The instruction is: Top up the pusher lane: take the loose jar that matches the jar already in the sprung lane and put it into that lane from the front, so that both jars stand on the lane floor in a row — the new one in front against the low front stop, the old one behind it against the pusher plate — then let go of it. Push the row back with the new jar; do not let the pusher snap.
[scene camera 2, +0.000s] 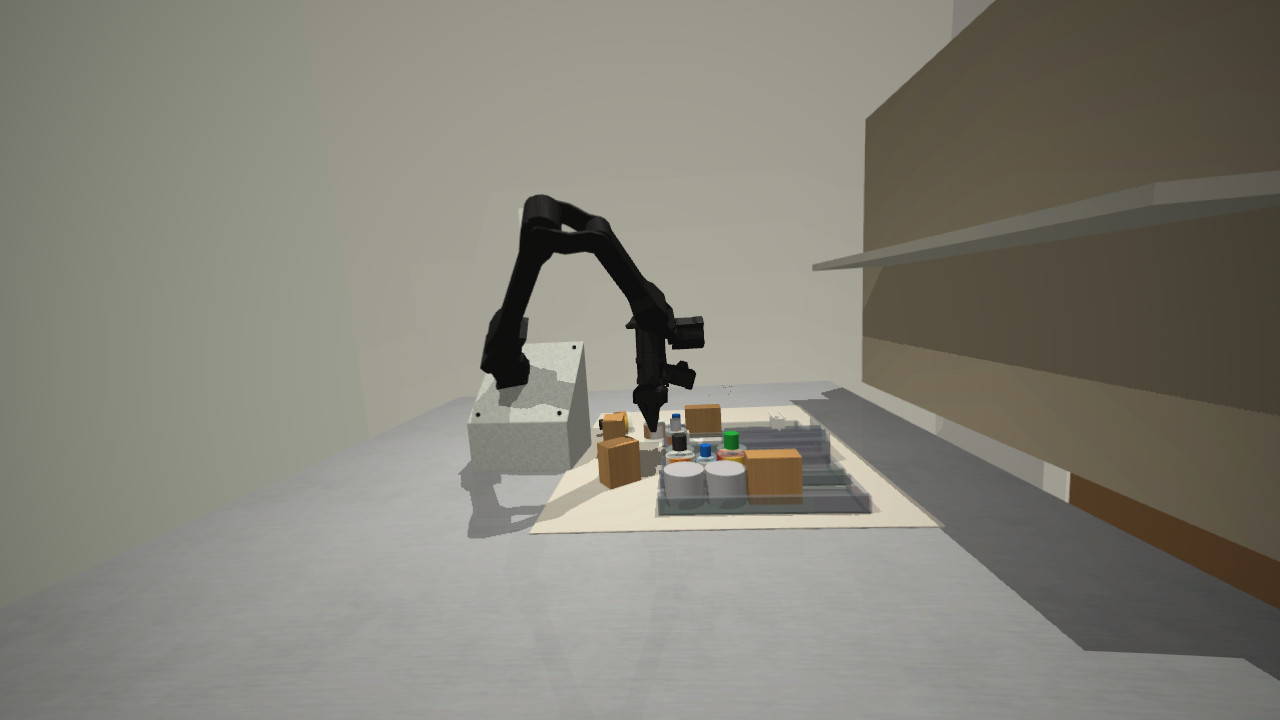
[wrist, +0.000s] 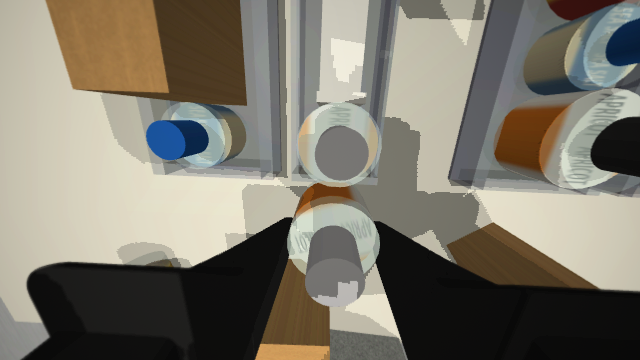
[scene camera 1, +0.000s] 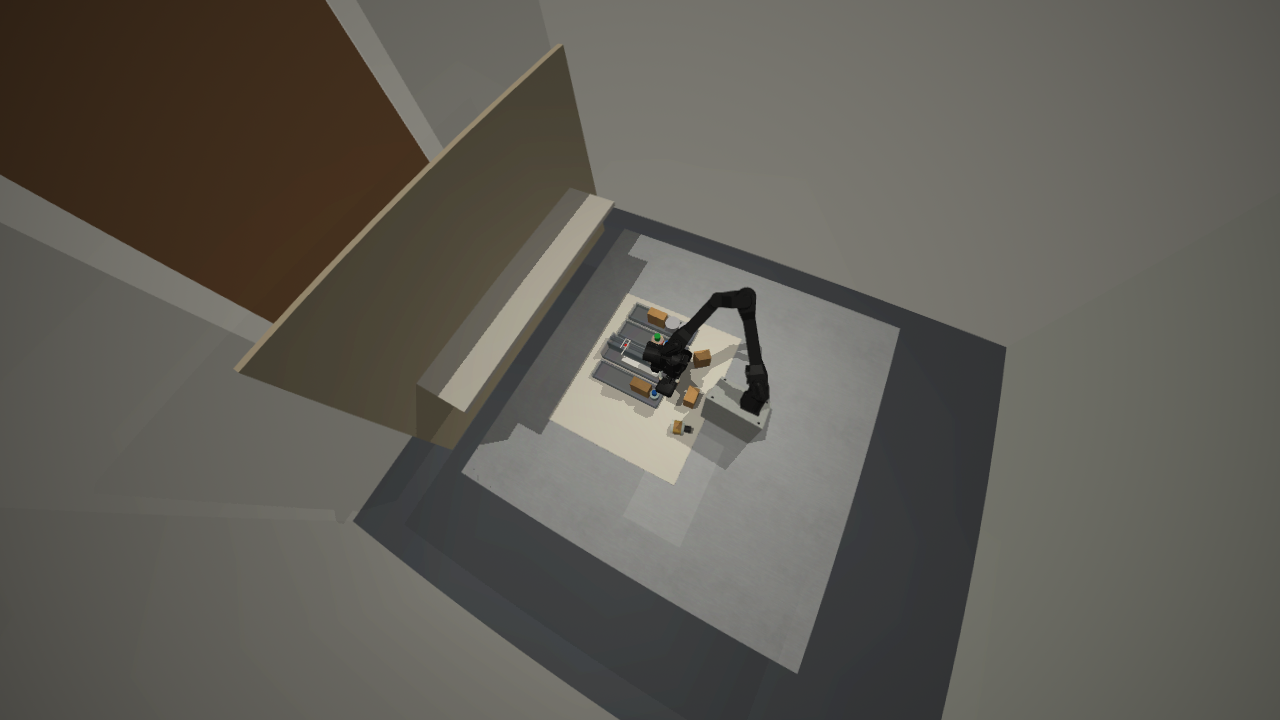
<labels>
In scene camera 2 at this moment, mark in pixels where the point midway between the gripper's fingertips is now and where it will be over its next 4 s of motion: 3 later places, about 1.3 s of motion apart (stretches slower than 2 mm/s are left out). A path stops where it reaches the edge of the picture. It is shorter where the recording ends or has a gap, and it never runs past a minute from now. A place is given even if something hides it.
The gripper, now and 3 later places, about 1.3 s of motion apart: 654, 428; 660, 429; 667, 428; 674, 427
</labels>
